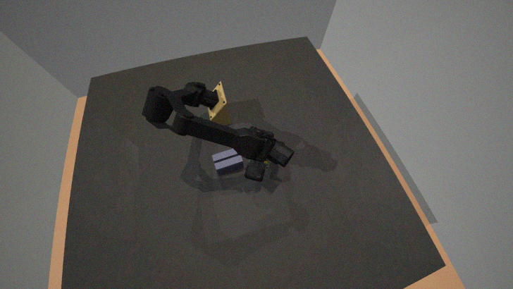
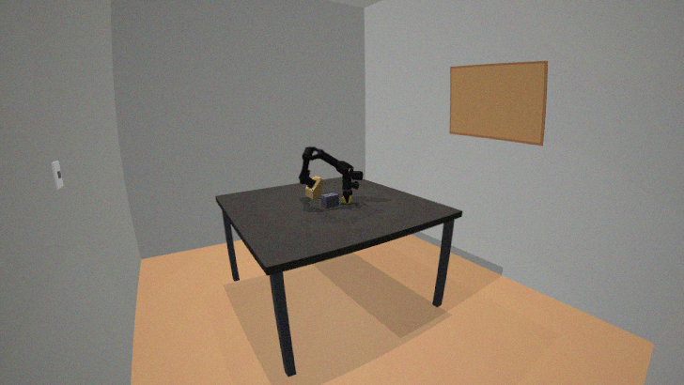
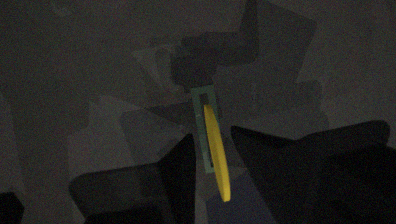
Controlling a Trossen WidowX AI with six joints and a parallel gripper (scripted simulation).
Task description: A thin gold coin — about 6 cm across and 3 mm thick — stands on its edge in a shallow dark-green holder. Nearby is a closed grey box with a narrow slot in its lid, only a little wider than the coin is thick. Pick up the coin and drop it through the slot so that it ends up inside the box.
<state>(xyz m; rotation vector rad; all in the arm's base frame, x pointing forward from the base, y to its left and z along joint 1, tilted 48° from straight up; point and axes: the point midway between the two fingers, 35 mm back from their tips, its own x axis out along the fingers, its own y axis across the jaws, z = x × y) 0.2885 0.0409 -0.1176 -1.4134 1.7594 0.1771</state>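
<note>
Now: gripper tip 20 mm below the gold coin.
</note>
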